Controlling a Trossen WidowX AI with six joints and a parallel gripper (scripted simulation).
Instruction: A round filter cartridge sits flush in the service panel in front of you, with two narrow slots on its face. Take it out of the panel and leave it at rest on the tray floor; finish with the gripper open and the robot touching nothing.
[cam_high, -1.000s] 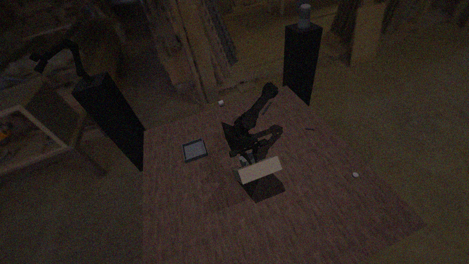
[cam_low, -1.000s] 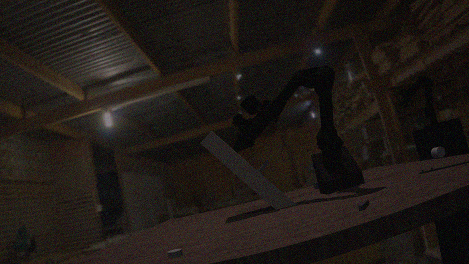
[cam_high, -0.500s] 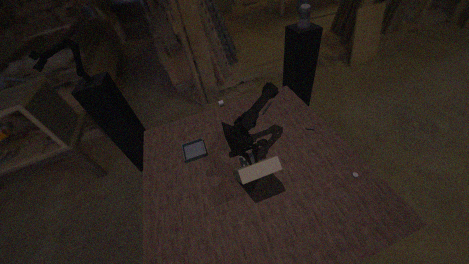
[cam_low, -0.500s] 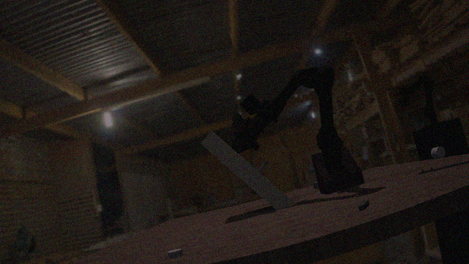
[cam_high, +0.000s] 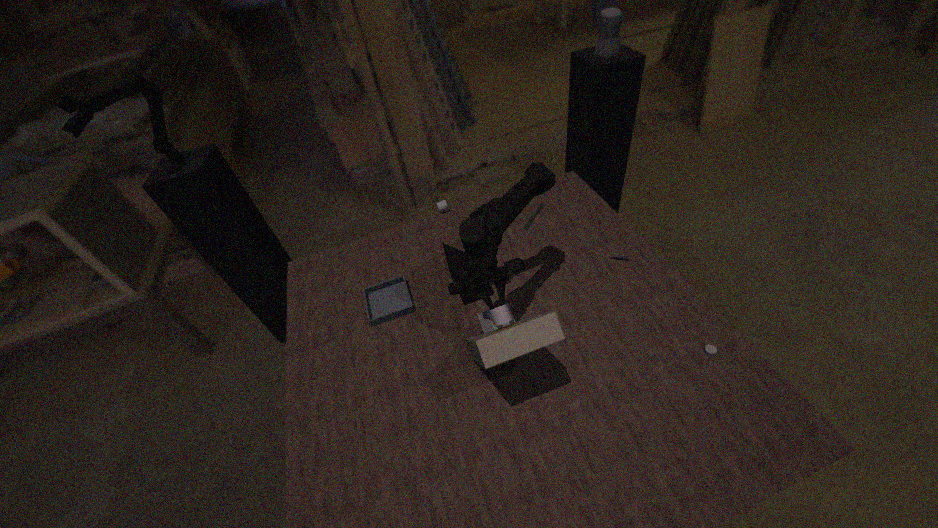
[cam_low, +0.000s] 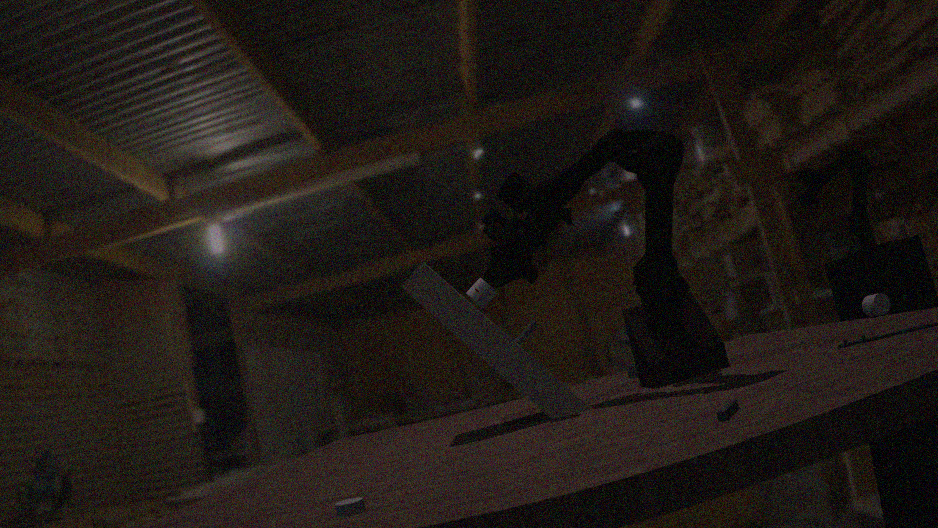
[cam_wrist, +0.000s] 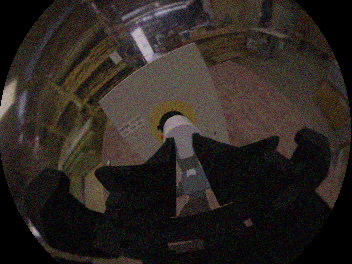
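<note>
Now: the service panel 10 cm below my gripper tip, 1 cm to the left of it and 1 cm ahead of it. The rest, counted from my gripper tip: round filter cartridge (1 cm below, 1 cm ahead); then grey tray (36 cm behind, 29 cm to the right, 25 cm below).
</note>
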